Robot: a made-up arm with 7 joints.
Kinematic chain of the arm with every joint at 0, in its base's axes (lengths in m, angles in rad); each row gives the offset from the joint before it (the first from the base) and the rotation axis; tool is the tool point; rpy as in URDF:
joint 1: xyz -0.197 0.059 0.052 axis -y
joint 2: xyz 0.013 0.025 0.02 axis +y
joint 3: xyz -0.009 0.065 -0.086 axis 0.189 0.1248 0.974
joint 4: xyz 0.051 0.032 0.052 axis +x
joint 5: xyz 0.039 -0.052 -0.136 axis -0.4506 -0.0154 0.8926
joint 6: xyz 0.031 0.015 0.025 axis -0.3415 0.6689 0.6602
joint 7: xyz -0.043 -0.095 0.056 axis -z
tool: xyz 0.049 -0.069 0.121 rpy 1.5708 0 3.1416
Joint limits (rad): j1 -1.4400..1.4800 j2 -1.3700..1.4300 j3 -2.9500..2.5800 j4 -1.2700..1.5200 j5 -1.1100..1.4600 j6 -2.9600..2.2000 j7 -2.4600..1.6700
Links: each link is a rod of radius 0.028 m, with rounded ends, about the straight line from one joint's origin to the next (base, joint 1, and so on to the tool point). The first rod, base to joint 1, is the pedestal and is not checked.
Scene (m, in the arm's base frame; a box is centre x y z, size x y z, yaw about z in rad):
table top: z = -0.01
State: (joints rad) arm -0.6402 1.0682 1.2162 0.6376 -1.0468 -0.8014 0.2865
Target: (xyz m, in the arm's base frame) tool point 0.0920 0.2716 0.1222
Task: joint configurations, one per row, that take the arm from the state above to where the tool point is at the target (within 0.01 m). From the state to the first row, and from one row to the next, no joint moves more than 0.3 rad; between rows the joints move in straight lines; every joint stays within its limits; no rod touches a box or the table.
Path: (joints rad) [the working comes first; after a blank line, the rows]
Joints at the target: -1.2303 1.4300 1.5464 0.8769 -0.9018 -2.2875 0.6951
Straight joint move there: clear.

1: -0.7582 1.1406 1.2822 0.6855 -1.0178 -1.0986 0.3682
2: -0.8762 1.2129 1.3483 0.7333 -0.9888 -1.3958 0.4500
3: -0.9943 1.2853 1.4143 0.7812 -0.9598 -1.6930 0.5317
4: -1.1123 1.3576 1.4804 0.8290 -0.9308 -1.9902 0.6134
5: -1.2303 1.4300 1.5464 0.8769 -0.9018 -2.2875 0.6951

